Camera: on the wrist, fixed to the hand. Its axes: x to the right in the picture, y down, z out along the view.
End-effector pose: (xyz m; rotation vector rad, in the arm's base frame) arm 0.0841 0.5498 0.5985 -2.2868 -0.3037 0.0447
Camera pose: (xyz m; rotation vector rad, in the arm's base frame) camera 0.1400 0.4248 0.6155 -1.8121 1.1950 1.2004
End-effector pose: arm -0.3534 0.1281 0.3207 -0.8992 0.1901 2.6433
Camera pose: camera -0.3392 0.0359 0.2190 0.0005 -0.7420 -2.0290
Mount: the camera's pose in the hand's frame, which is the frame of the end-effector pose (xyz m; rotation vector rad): 0.0263 0.0792 -0.1099 0.1715 -0.3967 1.4990
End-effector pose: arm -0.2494 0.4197 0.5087 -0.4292 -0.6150 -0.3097
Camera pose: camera -0.1437 0.4323 0.4209 -0.6780 -0.5477 1.2706
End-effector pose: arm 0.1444 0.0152 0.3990 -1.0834 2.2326 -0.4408
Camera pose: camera 0.0136 0.0460 0.4302 0.6564 1.9452 0.2312
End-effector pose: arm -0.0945 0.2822 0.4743 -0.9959 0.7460 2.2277
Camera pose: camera -0.1133 0.1608 0.4114 -0.2560 -1.2443 -2.2412
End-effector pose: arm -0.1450 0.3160 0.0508 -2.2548 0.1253 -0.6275
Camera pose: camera -0.1660 0.1807 0.0682 -1.4648 1.3079 0.5797
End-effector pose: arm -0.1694 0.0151 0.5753 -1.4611 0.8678 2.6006
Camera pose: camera -0.1217 -0.1110 0.5459 -0.0135 -1.4182 -1.6425
